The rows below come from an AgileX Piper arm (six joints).
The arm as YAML. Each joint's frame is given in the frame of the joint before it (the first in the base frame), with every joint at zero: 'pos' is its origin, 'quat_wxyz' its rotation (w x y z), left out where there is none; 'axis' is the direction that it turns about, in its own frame. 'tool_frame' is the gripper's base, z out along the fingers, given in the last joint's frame.
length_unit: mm
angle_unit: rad
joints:
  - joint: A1
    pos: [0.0, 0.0, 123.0]
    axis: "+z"
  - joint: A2
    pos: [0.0, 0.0, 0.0]
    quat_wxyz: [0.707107, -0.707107, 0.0, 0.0]
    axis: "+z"
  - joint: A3
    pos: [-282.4, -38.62, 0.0]
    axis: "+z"
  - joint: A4
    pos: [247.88, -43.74, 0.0]
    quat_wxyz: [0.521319, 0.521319, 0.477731, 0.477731]
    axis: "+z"
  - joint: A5
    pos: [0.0, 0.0, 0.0]
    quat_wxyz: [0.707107, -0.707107, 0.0, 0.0]
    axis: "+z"
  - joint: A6
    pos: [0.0, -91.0, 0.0]
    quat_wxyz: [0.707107, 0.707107, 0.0, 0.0]
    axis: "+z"
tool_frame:
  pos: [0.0, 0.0, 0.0]
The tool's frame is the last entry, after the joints.
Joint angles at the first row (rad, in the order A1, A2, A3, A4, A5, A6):
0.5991 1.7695 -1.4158 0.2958 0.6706 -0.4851
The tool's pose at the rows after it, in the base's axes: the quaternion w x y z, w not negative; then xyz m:
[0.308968, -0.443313, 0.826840, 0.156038, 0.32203, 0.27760, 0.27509]
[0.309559, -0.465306, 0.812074, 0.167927, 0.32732, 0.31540, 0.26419]
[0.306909, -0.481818, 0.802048, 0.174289, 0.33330, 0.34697, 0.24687]
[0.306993, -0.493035, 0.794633, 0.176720, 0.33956, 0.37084, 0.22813]
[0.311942, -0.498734, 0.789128, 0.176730, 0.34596, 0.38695, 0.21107]
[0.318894, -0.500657, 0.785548, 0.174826, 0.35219, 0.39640, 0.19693]
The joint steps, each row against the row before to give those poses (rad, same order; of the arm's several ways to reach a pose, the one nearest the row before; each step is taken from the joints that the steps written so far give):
0.0729 0.0971 -0.1263 0.0058 -0.0010 -0.0001
0.0574 0.1116 -0.1245 0.0045 0.0008 0.0000
0.0407 0.1122 -0.1146 -0.0003 0.0007 0.0000
0.0260 0.0992 -0.0969 -0.0027 -0.0064 -0.0025
0.0140 0.0785 -0.0719 -0.0033 -0.0183 -0.0044
0.0051 0.0573 -0.0475 -0.0040 -0.0236 -0.0050

